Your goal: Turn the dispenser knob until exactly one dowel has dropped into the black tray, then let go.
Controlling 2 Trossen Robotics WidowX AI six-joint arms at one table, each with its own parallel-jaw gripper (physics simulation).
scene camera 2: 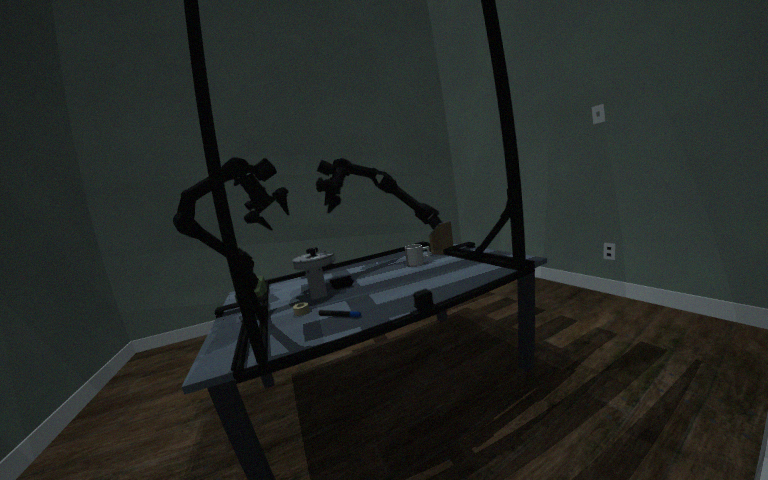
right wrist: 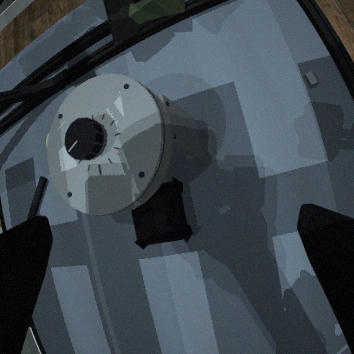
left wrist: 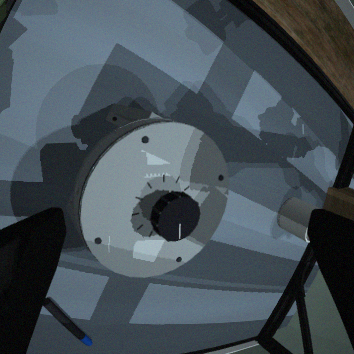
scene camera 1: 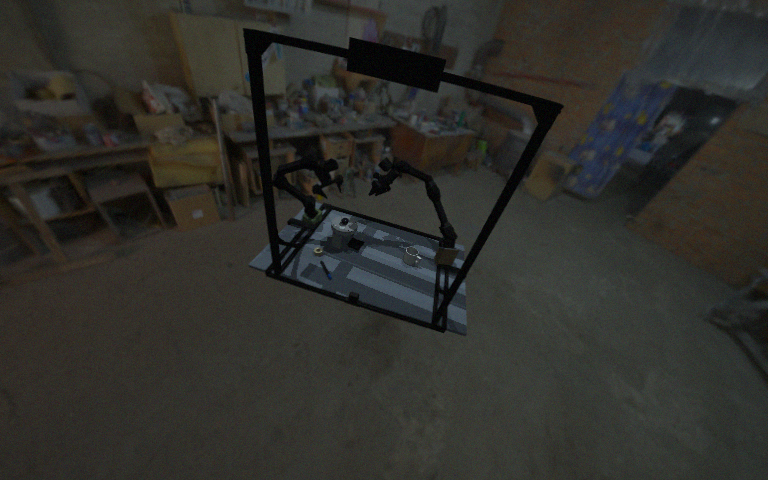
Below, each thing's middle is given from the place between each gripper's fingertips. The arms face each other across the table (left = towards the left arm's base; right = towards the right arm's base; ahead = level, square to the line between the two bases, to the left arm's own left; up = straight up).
My right gripper is now 17 cm above the black knob [left wrist: 175, 214], 14 cm past it and 11 cm to the right of it.
My left hand is 4 cm past the black knob, 10 cm to the left of it and 15 cm above it.
